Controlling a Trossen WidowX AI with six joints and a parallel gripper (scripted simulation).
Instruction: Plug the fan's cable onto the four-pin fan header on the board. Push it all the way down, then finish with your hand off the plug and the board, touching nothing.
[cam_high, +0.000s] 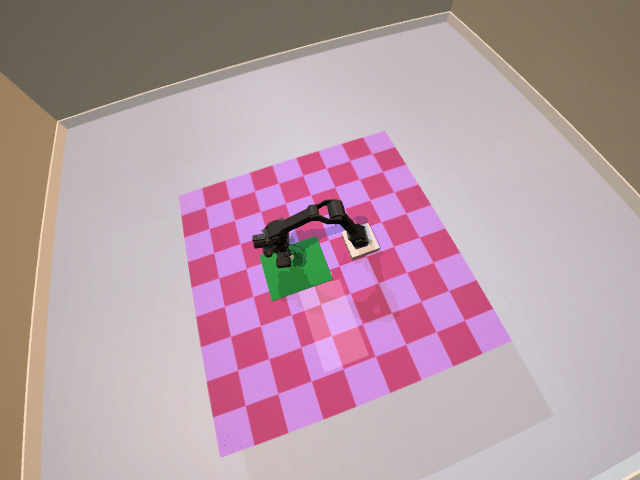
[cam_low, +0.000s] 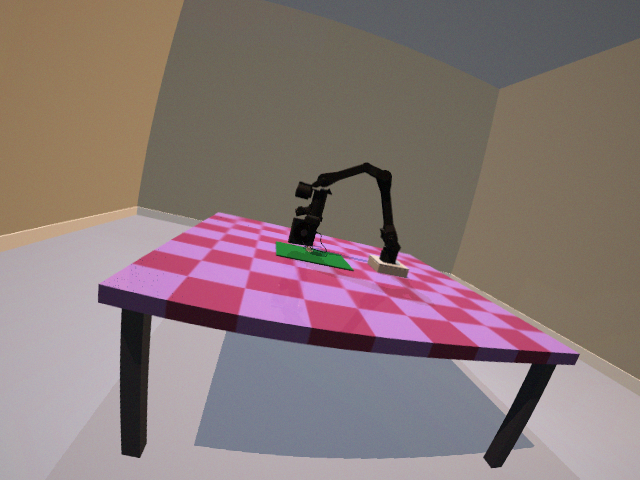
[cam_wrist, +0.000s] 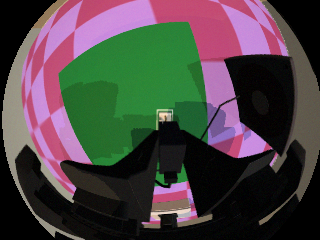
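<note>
Right now my gripper tip is 7 cm above the green board, 6 cm to the right of it and 2 cm past it. Also, from my gripper tip: black fan 12 cm to the right, 1 cm ahead; dark plug 1 cm behind, 1 cm above.
</note>
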